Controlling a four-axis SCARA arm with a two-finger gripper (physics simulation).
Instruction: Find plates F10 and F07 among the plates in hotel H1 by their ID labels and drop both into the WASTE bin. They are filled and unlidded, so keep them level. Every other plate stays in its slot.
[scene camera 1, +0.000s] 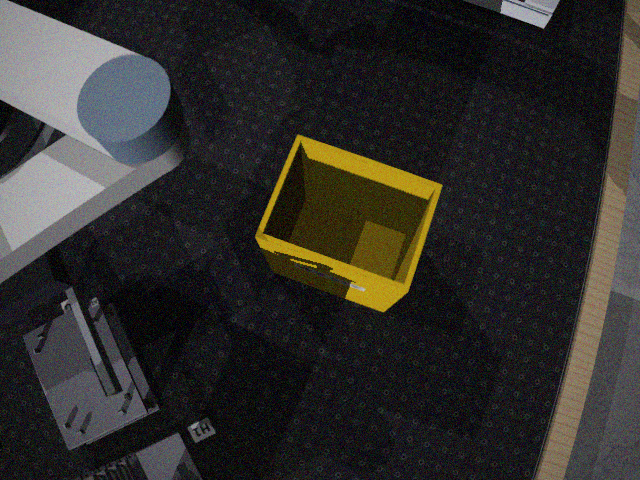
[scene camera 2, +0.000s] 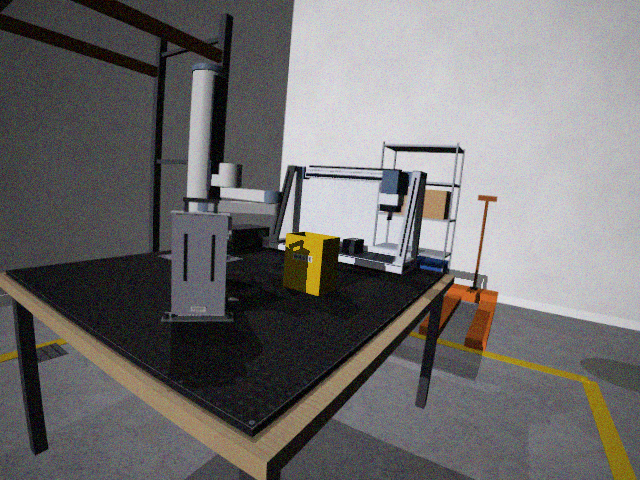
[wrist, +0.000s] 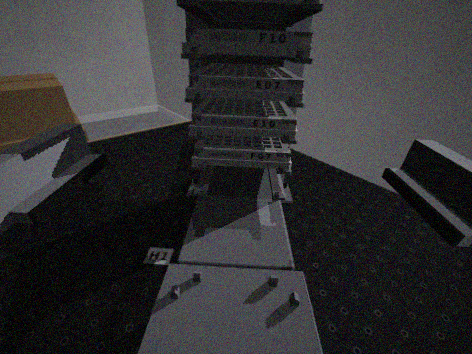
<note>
The pictures show: the gripper and a hotel H1.
</note>
